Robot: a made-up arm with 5 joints.
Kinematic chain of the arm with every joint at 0, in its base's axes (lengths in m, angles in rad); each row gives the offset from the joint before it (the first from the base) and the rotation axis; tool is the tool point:
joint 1: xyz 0 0 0.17 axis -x
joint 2: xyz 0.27 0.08 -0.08 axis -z
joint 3: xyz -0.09 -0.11 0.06 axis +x
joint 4: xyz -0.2 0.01 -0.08 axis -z
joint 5: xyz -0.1 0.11 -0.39 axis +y
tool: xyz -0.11 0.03 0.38
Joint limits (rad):
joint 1: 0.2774..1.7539
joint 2: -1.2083..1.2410
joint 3: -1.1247..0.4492
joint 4: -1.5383..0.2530
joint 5: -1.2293..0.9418
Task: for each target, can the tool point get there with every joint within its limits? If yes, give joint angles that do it. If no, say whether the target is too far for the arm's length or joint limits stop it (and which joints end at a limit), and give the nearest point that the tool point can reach.
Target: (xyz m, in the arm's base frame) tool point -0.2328 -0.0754 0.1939
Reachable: yes | joints 0.4712 0.2146 -0.6027 -1.3903 0.1126
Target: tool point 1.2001 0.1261 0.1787
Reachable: no: joint limits stop it (at a limit: joint 1, joint 2, joint 4, joint 5) | nearest point 0.8181 0.2036 0.7475 | short by 0.689 m
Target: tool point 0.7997 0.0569 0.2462
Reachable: no: joint limits stop it (at a limit: joint 1, joint 2, joint 3, joint 4, joint 5) | nearest point 0.4199 -0.1654 0.3043 | short by 0.444 m
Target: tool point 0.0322 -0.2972 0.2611
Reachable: yes | joints 0.7462 -0.7176 -0.8579 -0.7557 0.4311
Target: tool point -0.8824 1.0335 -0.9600
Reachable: no: too far | nearest point -0.3657 0.5396 -0.4200 | short by 0.896 m
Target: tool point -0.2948 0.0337 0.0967
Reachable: yes | joints 0.7047 0.5130 -0.4680 -1.2561 -0.0052
